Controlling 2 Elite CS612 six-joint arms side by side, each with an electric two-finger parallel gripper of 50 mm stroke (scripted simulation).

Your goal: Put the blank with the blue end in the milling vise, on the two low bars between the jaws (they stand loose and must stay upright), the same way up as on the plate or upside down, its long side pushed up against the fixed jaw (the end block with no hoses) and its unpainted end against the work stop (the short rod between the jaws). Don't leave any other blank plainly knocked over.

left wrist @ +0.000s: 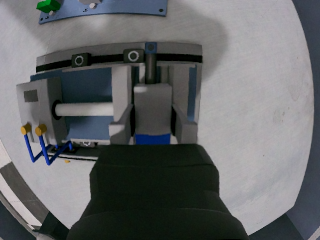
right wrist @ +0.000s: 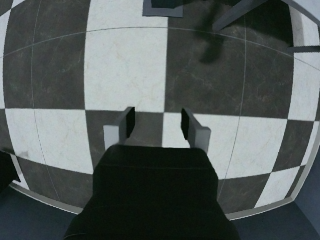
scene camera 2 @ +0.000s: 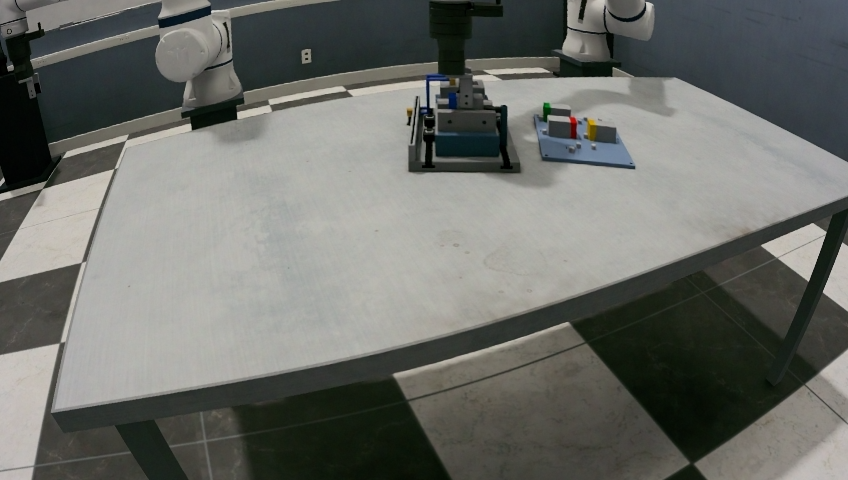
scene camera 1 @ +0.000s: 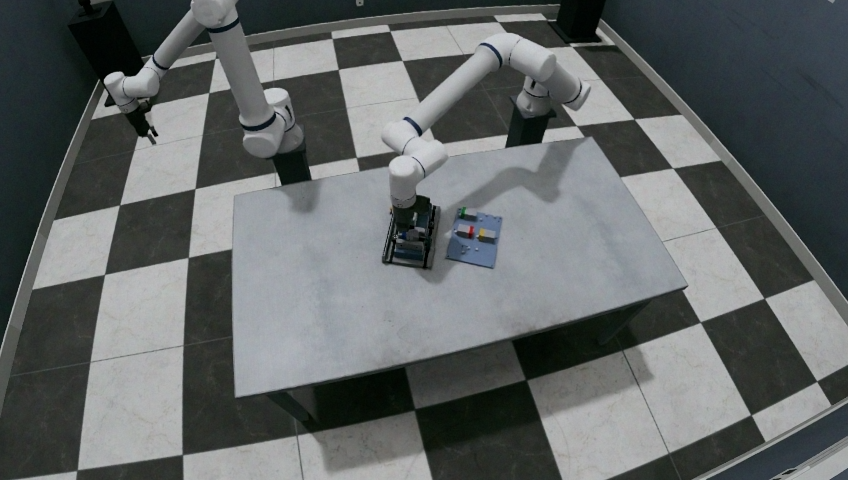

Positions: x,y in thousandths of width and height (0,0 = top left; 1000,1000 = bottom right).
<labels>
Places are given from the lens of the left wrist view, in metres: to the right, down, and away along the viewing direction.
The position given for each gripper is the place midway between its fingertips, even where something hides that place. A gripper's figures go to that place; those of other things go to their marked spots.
left gripper (left wrist: 477,473): -0.01, -0.01, 0.16
blue-ended blank (left wrist: 477,431): -0.01, -0.01, 0.14
</labels>
